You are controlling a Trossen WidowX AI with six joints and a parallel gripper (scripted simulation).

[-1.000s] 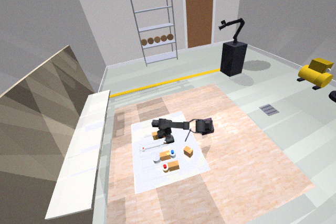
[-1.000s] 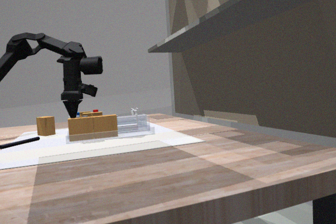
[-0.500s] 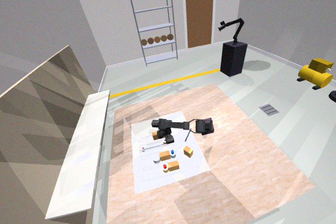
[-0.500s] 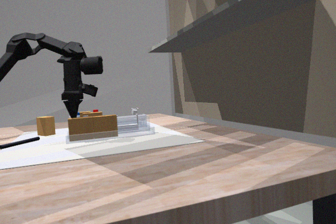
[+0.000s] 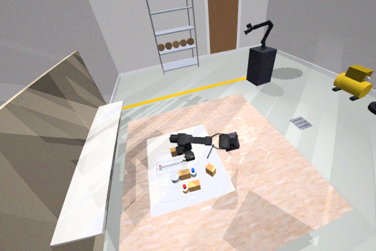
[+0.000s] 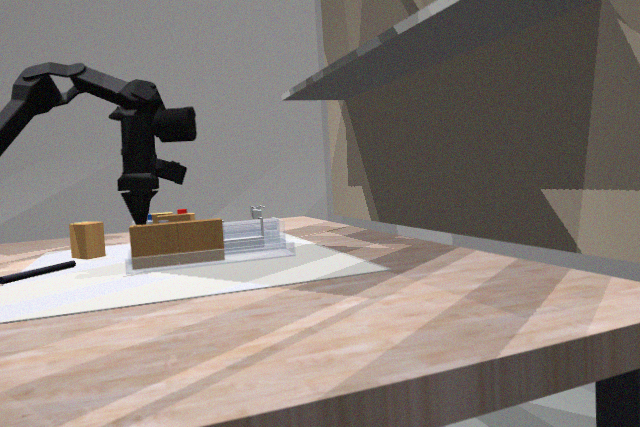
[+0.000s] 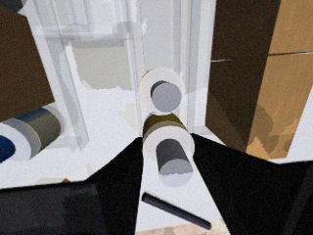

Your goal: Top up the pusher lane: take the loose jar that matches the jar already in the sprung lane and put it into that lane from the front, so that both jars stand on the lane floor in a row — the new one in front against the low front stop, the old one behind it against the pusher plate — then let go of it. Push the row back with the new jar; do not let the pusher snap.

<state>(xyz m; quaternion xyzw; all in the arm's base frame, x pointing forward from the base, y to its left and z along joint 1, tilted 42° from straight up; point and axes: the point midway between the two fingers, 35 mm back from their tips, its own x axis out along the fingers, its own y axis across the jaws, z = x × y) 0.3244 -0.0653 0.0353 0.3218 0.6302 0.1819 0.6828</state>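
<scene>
Now: the clear sprung lane 150 mm ahead of my gripper tip and 40 mm below it. Also, from my gripper tip: black rod 170 mm behind, 50 mm below; then red part 220 mm ahead, 10 mm to the left, 10 mm above; then tan box 160 mm to the left, 90 mm behind, 20 mm below.
</scene>
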